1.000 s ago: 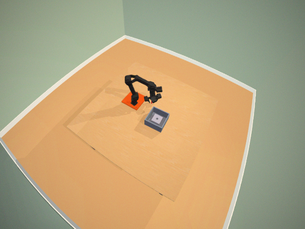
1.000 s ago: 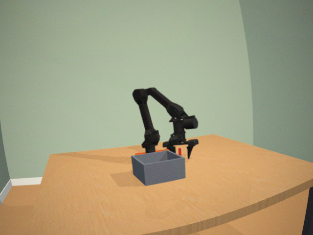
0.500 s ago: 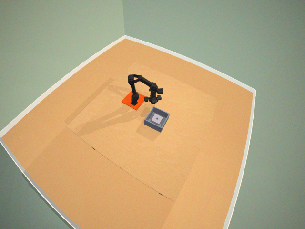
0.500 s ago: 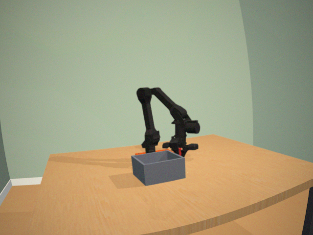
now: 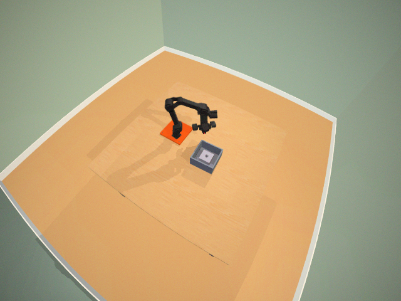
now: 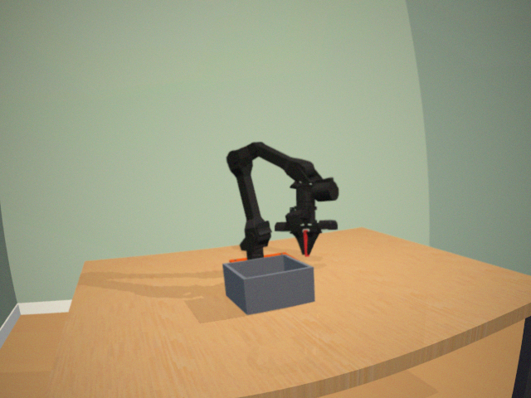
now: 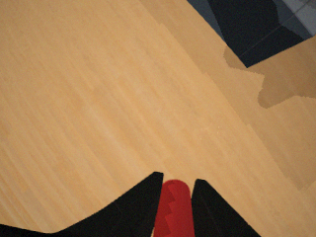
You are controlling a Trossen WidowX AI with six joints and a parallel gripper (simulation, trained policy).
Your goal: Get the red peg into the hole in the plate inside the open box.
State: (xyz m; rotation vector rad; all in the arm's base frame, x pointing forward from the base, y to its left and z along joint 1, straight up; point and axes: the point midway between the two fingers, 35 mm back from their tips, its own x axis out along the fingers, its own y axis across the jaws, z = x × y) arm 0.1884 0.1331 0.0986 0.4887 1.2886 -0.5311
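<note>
The light grey plate is 140 mm to the right of my gripper tip, 140 mm ahead of it and 40 mm below it. The rest, counted from my gripper tip: grey box: 140 mm to the right, 140 mm ahead, 50 mm below; then red peg: 30 mm above, 10 mm to the left, 10 mm behind.
</note>
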